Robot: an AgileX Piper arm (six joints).
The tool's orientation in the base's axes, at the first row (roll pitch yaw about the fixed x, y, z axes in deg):
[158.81 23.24 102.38]
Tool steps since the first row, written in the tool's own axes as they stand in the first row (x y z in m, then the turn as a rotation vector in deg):
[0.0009 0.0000 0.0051 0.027 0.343 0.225]
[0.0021 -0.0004 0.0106 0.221 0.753 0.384]
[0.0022 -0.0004 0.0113 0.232 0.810 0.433]
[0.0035 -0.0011 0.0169 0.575 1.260 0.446]
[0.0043 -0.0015 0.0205 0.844 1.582 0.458]
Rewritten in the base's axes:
[0.0020 -0.0006 -0.0047 0.394 0.077 -0.089]
[0.0038 -0.0012 -0.0100 0.785 0.346 -0.166]
[0.0041 -0.0013 -0.0107 0.854 0.361 -0.193]
[0.0056 -0.0020 -0.0162 1.188 0.818 -0.191]
[0.0067 -0.0024 -0.0198 1.424 1.165 -0.200]

